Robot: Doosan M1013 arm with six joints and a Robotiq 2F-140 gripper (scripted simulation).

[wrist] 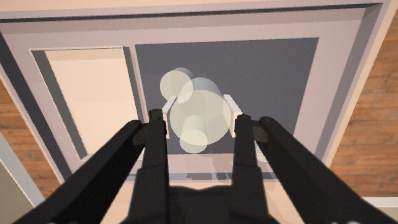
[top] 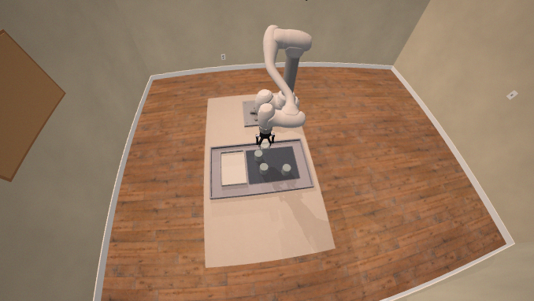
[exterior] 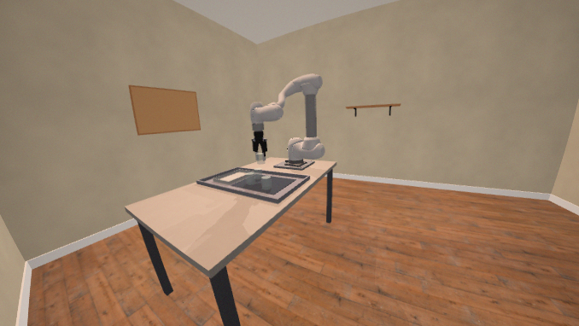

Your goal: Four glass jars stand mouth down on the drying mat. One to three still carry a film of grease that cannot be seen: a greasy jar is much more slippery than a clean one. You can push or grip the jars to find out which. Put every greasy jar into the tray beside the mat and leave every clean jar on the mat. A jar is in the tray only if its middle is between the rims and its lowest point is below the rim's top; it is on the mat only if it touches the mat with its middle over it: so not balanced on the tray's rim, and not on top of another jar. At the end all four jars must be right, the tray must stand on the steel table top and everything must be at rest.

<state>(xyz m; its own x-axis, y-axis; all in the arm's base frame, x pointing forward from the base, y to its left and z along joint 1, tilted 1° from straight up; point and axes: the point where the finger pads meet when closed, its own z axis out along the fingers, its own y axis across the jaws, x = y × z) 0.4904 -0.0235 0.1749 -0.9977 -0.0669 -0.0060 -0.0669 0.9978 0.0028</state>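
The cream tray lies 80 mm ahead of my hand, 260 mm to the right of it and 180 mm below it. From my hand the other things lie so: dark drying mat: 60 mm ahead, 60 mm to the left, 190 mm below; then steel table top: 80 mm ahead, 40 mm to the right, 190 mm below.
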